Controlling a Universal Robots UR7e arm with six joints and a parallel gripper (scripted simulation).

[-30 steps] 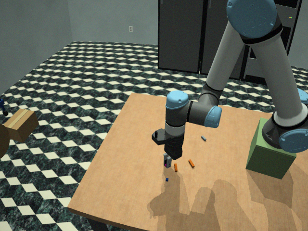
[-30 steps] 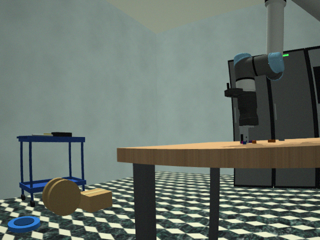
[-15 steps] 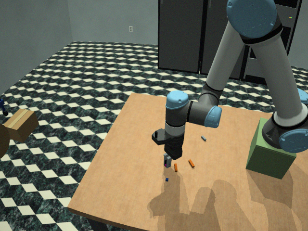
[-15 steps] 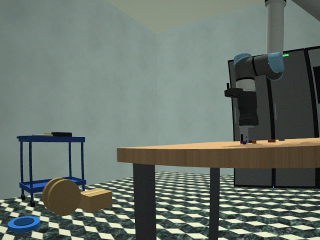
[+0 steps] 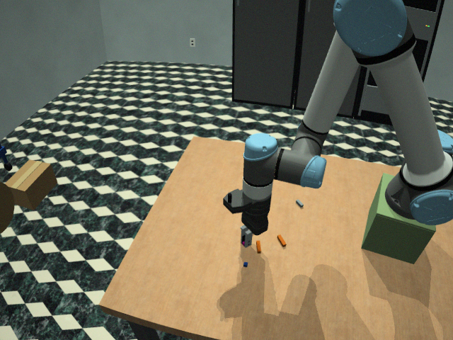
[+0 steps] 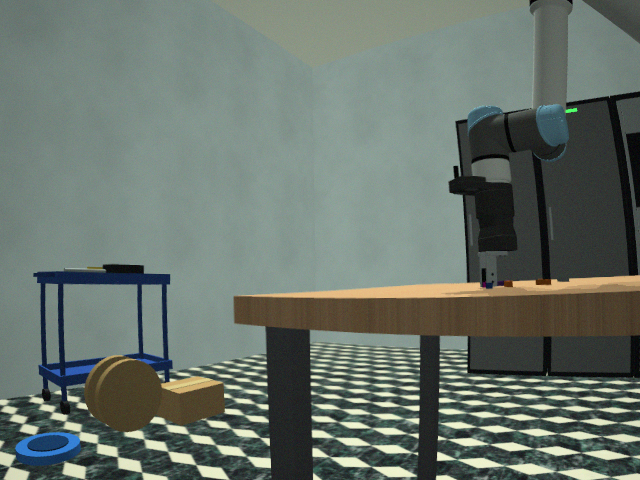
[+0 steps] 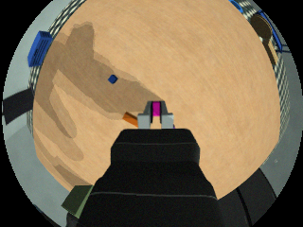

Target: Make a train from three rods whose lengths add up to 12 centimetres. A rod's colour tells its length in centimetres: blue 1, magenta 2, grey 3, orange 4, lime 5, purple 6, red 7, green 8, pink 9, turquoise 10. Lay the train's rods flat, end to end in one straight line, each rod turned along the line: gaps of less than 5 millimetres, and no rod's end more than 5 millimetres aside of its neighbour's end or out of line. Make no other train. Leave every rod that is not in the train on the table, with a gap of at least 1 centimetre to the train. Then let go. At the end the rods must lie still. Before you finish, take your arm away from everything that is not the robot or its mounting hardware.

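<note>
Right now my hand is 70 mm to the left of the purple rod, 10 mm past it and 10 mm above it. Round my hand: magenta rod: 10 mm below; then small blue rod: 80 mm to the left, 30 mm behind, 10 mm below; then grey rod: 220 mm to the right, 110 mm behind, 10 mm below.
</note>
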